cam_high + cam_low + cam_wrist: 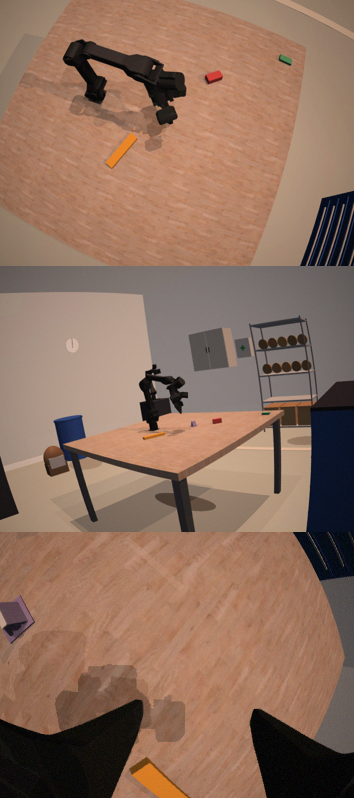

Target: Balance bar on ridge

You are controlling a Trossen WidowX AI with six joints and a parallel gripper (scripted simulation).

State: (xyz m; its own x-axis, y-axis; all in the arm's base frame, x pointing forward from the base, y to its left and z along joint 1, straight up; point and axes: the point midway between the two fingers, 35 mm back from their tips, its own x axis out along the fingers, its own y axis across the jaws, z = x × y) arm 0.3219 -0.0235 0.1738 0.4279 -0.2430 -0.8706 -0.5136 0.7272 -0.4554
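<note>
Now: the orange bar 150 mm to the right of my gripper tip, 140 mm below it and 140 mm behind it. Round my gripper tip: red block 280 mm to the left, 130 mm below, 100 mm ahead; green block 530 mm to the left, 400 mm ahead, 140 mm below.
</note>
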